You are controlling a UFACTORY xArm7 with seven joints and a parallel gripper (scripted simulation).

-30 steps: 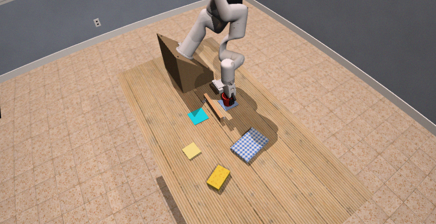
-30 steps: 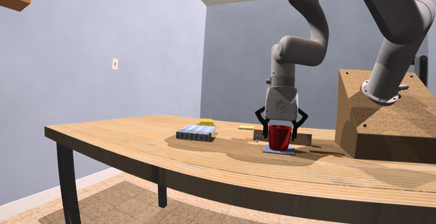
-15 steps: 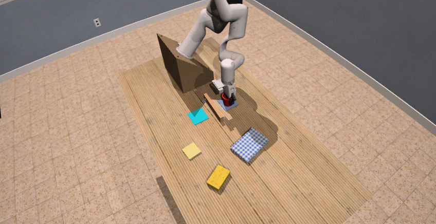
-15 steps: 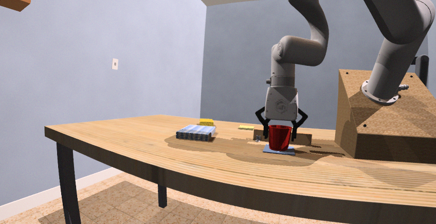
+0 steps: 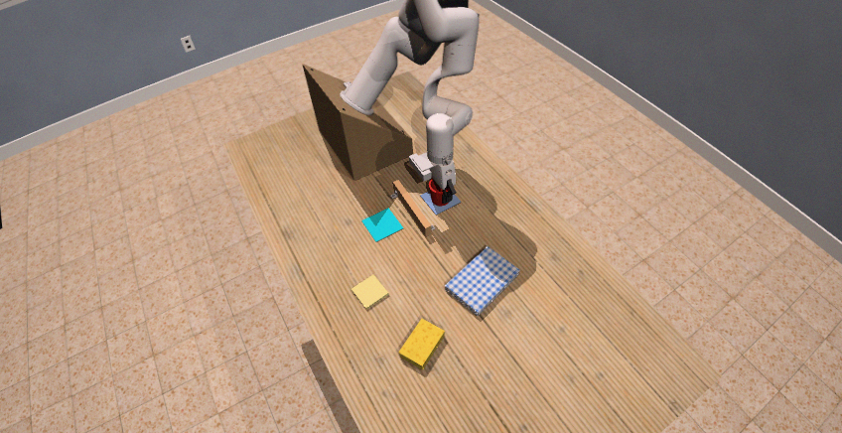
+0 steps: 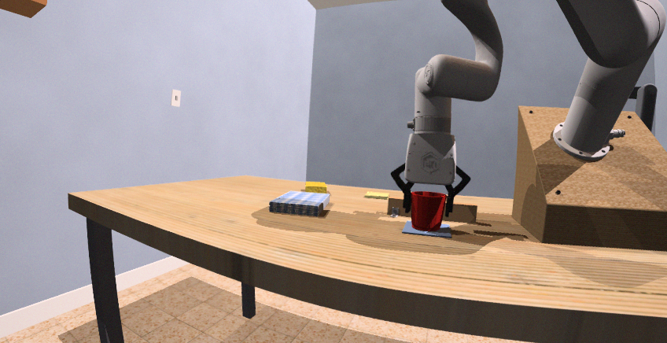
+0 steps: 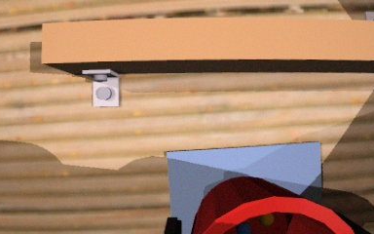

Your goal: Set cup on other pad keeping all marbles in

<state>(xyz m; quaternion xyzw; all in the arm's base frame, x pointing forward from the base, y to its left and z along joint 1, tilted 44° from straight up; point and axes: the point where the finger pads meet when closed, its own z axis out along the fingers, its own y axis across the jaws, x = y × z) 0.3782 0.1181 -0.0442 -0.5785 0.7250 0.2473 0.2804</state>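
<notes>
My hand is 20 mm above the red cup. From my hand the other things lie so: cyan pad (200 mm to the right, 50 mm below, 40 mm behind); yellow sponge (350 mm to the right, 350 mm ahead, 30 mm below); wooden rail (100 mm to the right, 30 mm below, 20 mm behind).
</notes>
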